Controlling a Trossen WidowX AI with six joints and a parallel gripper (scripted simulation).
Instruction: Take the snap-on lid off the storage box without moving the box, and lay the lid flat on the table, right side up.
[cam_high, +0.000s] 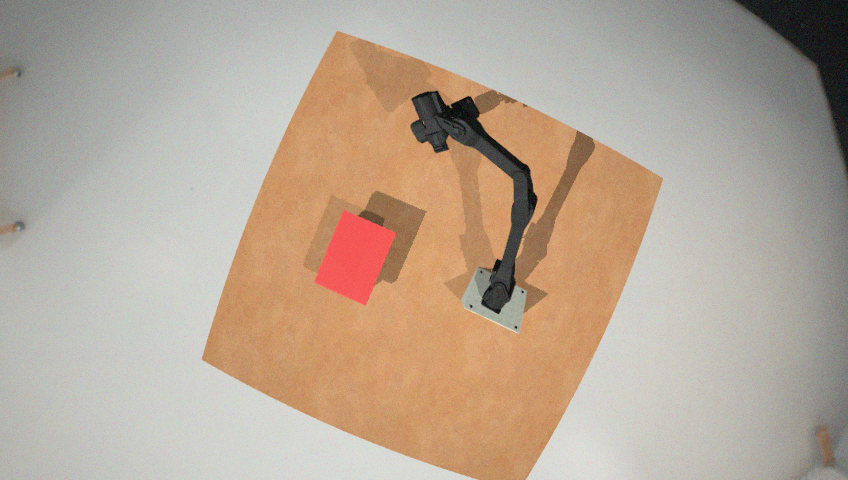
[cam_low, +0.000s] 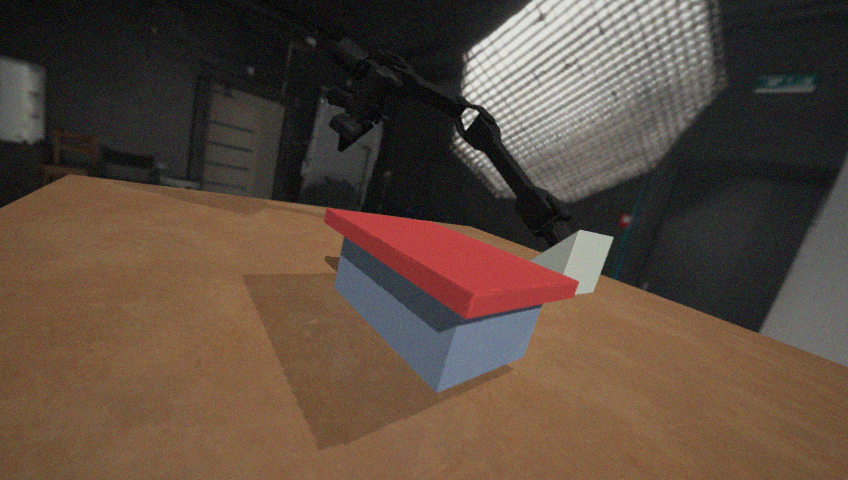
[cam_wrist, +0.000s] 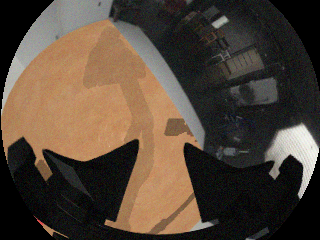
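Right now my gripper tip is 30 mm short of the red lid, 510 mm to the right of it and 100 mm above it. Round my gripper tip: blue storage box (30 mm ahead, 510 mm to the left, 140 mm below).
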